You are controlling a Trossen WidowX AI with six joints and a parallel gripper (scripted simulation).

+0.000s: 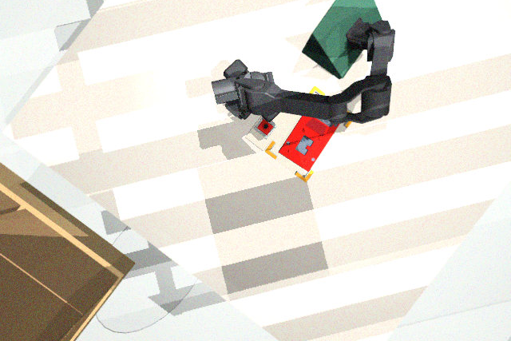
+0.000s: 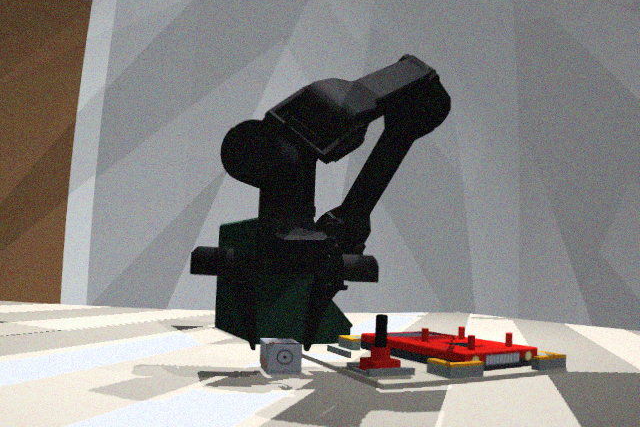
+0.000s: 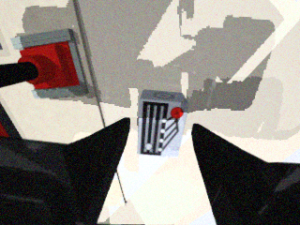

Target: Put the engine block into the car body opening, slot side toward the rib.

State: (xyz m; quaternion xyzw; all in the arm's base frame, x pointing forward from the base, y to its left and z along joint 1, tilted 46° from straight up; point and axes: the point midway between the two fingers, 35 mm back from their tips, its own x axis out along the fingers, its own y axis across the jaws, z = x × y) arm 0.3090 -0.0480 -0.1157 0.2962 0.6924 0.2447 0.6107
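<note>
My gripper tip is now 10 mm to the right of the engine block and 10 mm above it. From my gripper tip the other things lie so: black peg 90 mm to the left, 50 mm ahead, 10 mm above.
</note>
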